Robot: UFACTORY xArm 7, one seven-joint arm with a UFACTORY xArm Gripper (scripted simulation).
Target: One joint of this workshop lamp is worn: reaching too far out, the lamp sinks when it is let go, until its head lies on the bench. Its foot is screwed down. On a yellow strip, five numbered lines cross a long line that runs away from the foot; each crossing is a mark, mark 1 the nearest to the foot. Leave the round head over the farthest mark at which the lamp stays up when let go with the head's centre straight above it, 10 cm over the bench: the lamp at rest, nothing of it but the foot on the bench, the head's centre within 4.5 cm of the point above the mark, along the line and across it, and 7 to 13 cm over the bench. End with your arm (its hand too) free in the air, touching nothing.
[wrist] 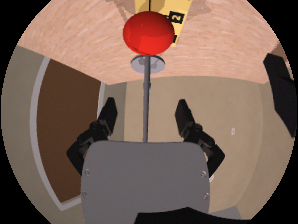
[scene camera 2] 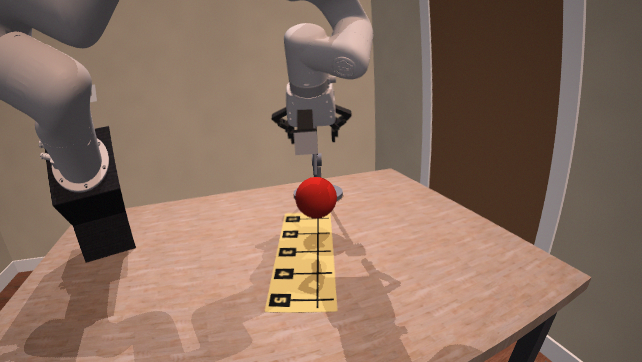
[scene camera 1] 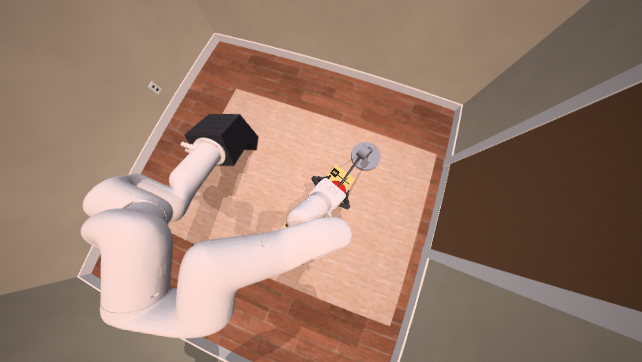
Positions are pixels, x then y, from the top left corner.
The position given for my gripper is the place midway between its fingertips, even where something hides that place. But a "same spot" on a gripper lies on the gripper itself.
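Labels:
Scene camera 1 and scene camera 2 show my gripper, and so does the wrist view [146, 105]. On my gripper [scene camera 2: 345, 114] is the same spot as [scene camera 1: 345, 208].

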